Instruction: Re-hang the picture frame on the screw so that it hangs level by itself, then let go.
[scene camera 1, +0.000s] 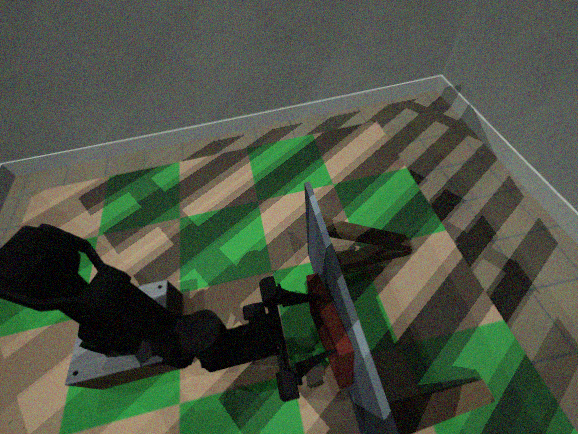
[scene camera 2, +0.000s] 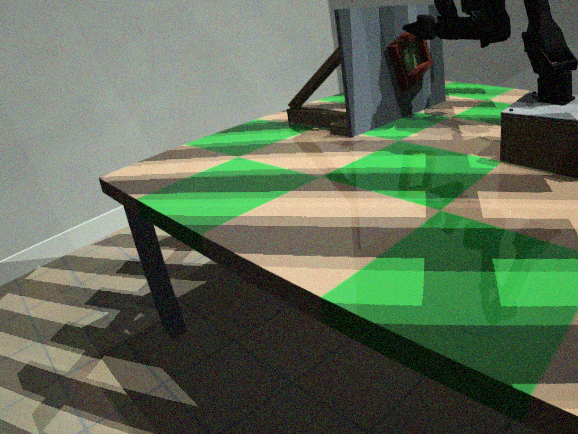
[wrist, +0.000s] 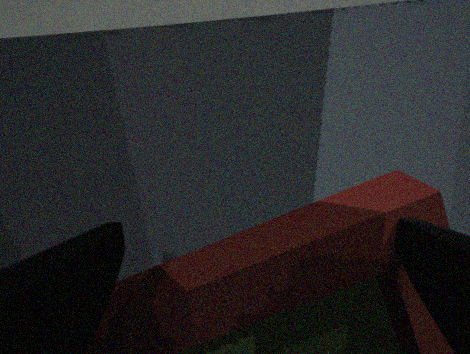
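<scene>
A red picture frame (scene camera 1: 330, 327) (scene camera 2: 394, 60) (wrist: 269, 239) with a green picture rests against the upright grey wall panel (scene camera 1: 318, 232) (scene camera 2: 365, 65) (wrist: 216, 123). It sits tilted, one corner higher than the other. The screw is hidden. My gripper (scene camera 1: 318, 325) (wrist: 259, 233) is open. Its two dark fingers reach from the left and stand on either side of the frame, close to its edges, and do not clamp it. In the wrist view the fingers show at the lower left and the right edge, with the frame's top bar slanting between them.
A dark wooden brace (scene camera 1: 369, 241) (scene camera 2: 317, 82) props the panel from behind. The panel stands on a table (scene camera 2: 201, 245) with a green and tan checked top. The arm's base (scene camera 1: 98, 362) sits at the left. A dark post (scene camera 2: 502, 138) stands at the right edge.
</scene>
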